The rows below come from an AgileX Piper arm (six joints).
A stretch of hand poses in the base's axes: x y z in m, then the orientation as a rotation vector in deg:
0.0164, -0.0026, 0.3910, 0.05, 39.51, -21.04
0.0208, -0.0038, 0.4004, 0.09, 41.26, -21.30
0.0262, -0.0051, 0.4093, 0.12, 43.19, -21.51
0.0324, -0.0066, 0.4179, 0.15, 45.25, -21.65
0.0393, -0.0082, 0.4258, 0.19, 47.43, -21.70
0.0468, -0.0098, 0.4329, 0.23, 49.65, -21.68
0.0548, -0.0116, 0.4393, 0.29, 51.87, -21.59
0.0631, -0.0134, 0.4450, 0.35, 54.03, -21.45
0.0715, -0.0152, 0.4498, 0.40, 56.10, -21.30
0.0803, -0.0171, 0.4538, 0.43, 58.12, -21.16
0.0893, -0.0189, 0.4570, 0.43, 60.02, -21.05
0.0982, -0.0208, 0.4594, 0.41, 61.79, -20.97
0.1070, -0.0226, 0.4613, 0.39, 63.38, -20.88
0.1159, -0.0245, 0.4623, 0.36, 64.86, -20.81
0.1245, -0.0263, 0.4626, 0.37, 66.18, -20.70
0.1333, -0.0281, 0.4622, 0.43, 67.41, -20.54
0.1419, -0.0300, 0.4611, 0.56, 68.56, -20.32
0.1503, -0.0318, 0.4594, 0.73, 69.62, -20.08
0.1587, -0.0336, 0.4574, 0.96, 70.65, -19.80
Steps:
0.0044, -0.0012, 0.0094, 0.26, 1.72, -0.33
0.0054, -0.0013, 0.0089, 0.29, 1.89, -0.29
0.0062, -0.0015, 0.0086, 0.34, 2.01, -0.23
0.0069, -0.0016, 0.0079, 0.40, 2.13, -0.16
0.0075, -0.0016, 0.0071, 0.43, 2.16, -0.11
0.0080, -0.0018, 0.0064, 0.48, 2.15, -0.06
0.0083, -0.0018, 0.0057, 0.48, 2.09, -0.02
0.0084, -0.0018, 0.0048, 0.46, 2.01, 0.00
0.0088, -0.0019, 0.0040, 0.43, 1.96, -0.01
0.0090, -0.0018, 0.0032, 0.37, 1.85, -0.02
0.0089, -0.0019, 0.0024, 0.32, 1.73, -0.03
0.0088, -0.0018, 0.0019, 0.29, 1.55, -0.01
0.0089, -0.0019, 0.0010, 0.25, 1.45, -0.02
0.0086, -0.0018, 0.0003, 0.28, 1.28, 0.00
0.0088, -0.0018, -0.0004, 0.33, 1.19, 0.02
0.0086, -0.0019, -0.0011, 0.40, 1.09, 0.03
0.0084, -0.0018, -0.0017, 0.42, 1.00, 0.03
0.0084, -0.0018, -0.0020, 0.48, 0.96, 0.03

